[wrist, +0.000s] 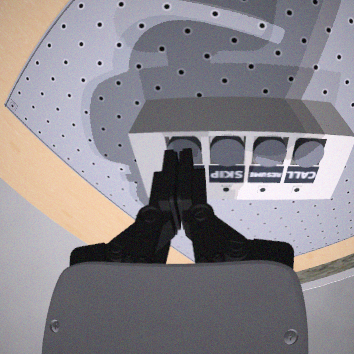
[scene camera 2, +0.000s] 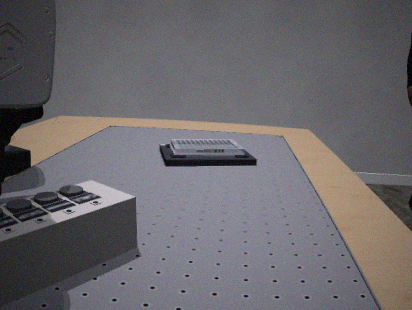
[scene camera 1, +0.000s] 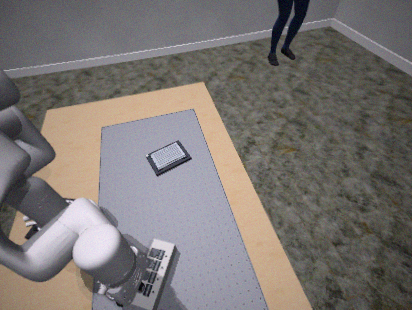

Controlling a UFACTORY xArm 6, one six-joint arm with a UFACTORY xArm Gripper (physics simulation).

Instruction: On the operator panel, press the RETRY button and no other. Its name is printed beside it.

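Places are measured from the arm's base along level axes (x right, y down, z ahead), in millimetres.
Where they show: gripper, fingertip midpoint: (wrist: 180,165) (scene camera 1: 137,286).
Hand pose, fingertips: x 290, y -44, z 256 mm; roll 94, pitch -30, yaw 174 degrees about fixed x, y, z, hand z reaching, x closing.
After its pixels a point has its place.
The operator panel (scene camera 1: 169,246) {x 210, y -25, z 352 mm} (scene camera 2: 112,230) {x 235, y 0, z 352 mm} (wrist: 240,117) {x 249, y -8, z 265 mm} is a pale box with a row of round grey buttons. In the wrist view, the SKIP button (wrist: 227,151) {x 265, y -28, z 272 mm}, RESUME button (wrist: 270,151) {x 239, y -28, z 287 mm} and CALL button (wrist: 309,152) {x 213, y -28, z 302 mm} have their names printed beside them, upside down. The end button (wrist: 195,145) {x 281, y -28, z 257 mm} at the left is partly covered by my fingers, and its label is hidden; the word RETRY is not readable. My gripper (wrist: 180,165) {x 290, y -44, z 256 mm} is shut and empty, its tips over that end button. Whether they touch it is unclear. In scene camera 1 the arm hides the fingers.
A clear well plate (scene camera 1: 169,155) {x -163, y 3, z 408 mm} (scene camera 2: 205,146) {x -151, y 3, z 402 mm} sits on a black base farther along the grey perforated board (scene camera 1: 150,200) {x 10, y 28, z 302 mm} (scene camera 2: 260,200) {x 48, y 28, z 494 mm} (wrist: 107,107) {x 352, y 28, z 208 mm}. The board lies on a wooden table (scene camera 1: 75,125) {x -529, y 41, z -22 mm} (scene camera 2: 345,200) {x -4, y 41, z 634 mm}. A person's legs (scene camera 1: 287,25) show beyond the table.
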